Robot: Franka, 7 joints.
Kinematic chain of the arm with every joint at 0, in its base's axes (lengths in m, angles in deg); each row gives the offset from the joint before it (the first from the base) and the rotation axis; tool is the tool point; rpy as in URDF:
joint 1: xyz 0 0 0.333 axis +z
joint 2: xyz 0 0 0 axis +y
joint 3: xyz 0 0 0.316 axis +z
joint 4: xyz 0.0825 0 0 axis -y
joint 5: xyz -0.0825 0 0.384 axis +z
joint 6: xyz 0 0 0 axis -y
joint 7: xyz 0.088 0 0 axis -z
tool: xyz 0 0 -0.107 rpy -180 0 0
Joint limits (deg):
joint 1: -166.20..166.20
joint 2: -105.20..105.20
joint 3: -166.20..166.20
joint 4: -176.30..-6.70
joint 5: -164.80..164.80
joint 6: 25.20..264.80
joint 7: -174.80..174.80
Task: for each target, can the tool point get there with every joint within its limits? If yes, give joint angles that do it. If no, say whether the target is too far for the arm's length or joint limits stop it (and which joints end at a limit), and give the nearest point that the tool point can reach.
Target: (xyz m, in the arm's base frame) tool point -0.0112 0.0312 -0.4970
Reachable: no: joint limits stop it (at a limit: joint 2) | nearest point -0.0327 0.0912 -0.3270 | short by 0.182 m
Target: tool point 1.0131 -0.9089 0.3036
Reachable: no: too far | nearest point 0.6384 -0.5728 0.3145 | short by 0.503 m
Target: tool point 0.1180 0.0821 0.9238
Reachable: yes | joints 86.69 -53.73 1.46 -104.07 -84.75 74.08 -68.09
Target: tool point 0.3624 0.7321 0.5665
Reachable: yes | joints 53.55 67.40 73.13 -20.33 -112.71 118.57 -122.90
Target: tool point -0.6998 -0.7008 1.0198
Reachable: no: too far | nearest point -0.4981 -0.4988 0.8219 | short by 0.347 m
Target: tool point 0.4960 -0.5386 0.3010
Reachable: yes | joints 84.74 -86.42 -106.57 -86.04 -58.79 193.80 -63.64
